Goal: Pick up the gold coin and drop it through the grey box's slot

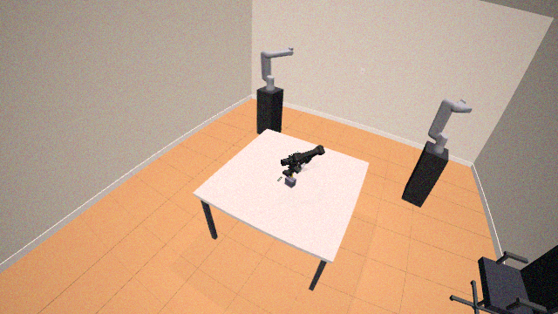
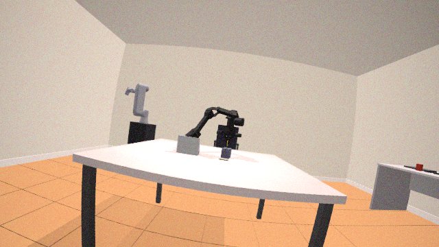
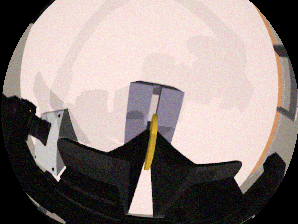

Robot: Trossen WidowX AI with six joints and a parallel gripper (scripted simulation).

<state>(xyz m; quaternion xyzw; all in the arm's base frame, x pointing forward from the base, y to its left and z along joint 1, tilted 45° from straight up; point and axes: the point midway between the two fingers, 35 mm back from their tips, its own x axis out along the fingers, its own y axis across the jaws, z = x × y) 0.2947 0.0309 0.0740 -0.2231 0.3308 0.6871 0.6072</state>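
My gripper tip is 1 cm below the thin gold coin.
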